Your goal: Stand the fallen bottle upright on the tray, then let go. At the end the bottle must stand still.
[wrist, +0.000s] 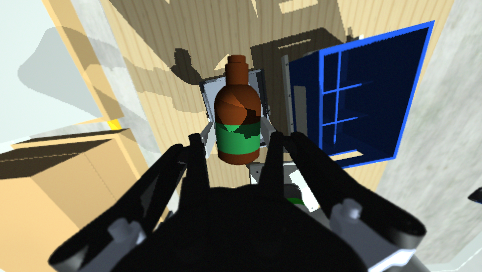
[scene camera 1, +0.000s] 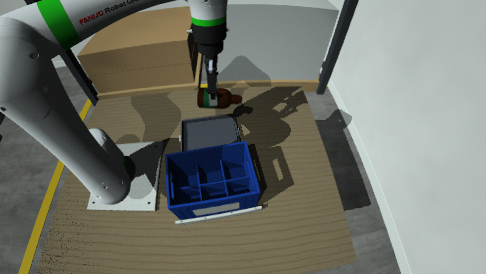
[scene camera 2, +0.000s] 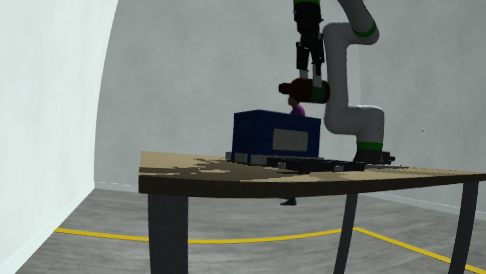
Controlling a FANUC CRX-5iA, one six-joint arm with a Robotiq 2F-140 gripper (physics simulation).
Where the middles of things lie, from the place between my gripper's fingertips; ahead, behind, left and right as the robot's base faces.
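Blue divided crate (scene camera 1: pixel 220 179): 150 mm below my hand, 260 mm to the right of it. Shallow dark tray (scene camera 2: pixel 305 165): 40 mm behind my hand and 230 mm below it. Brown bottle (scene camera 2: pixel 301 89): my hand is 10 mm above it and 20 mm short of it.
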